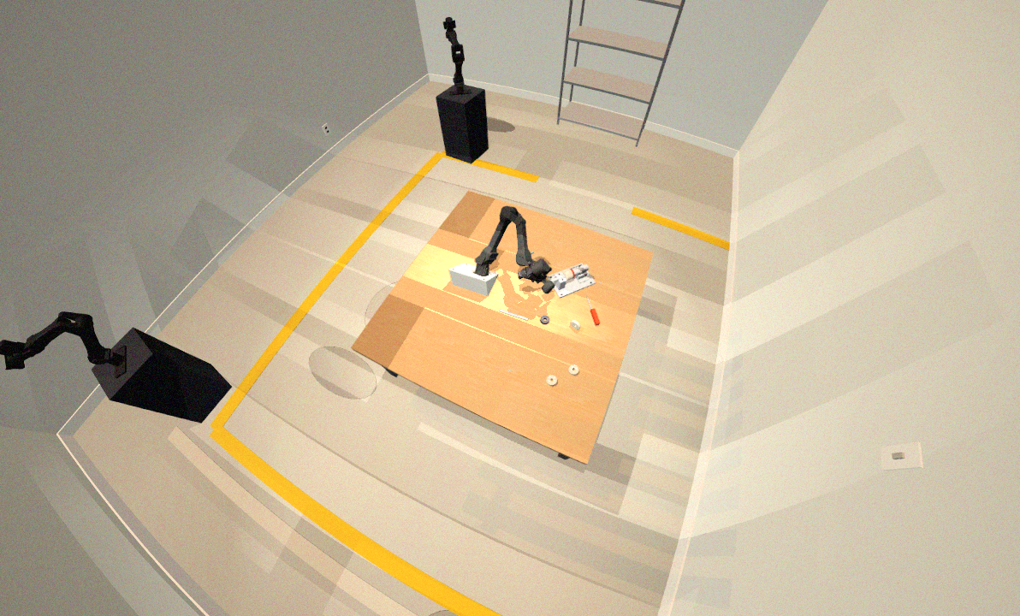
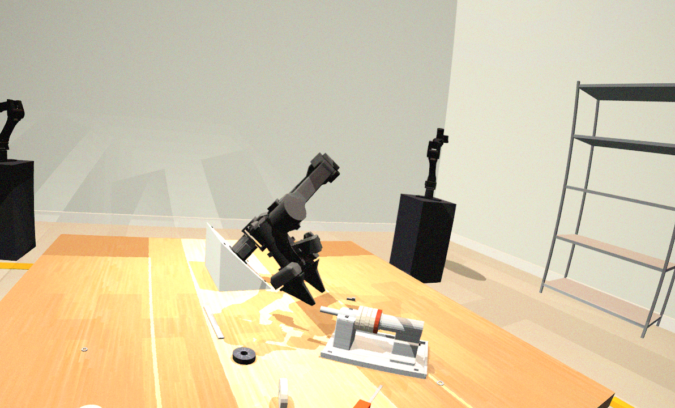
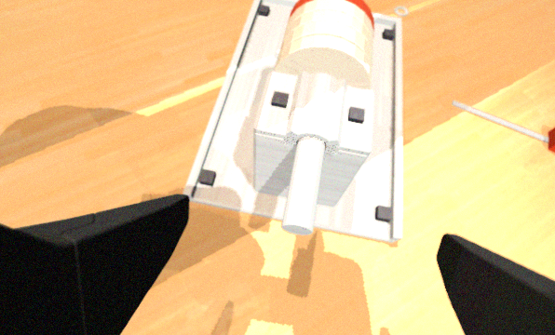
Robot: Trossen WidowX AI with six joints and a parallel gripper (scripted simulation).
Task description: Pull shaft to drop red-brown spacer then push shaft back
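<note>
Now: the grey shaft 50 mm ahead of my gripper tip, 80 mm to the left of it and 30 mm below it. Also, from my gripper tip: thin metal strip: 90 mm behind, 230 mm to the right, 100 mm below; then red-brown spacer: 80 mm ahead, 110 mm to the left, 30 mm below; then black ring: 70 mm ahead, 170 mm to the right, 100 mm below.
</note>
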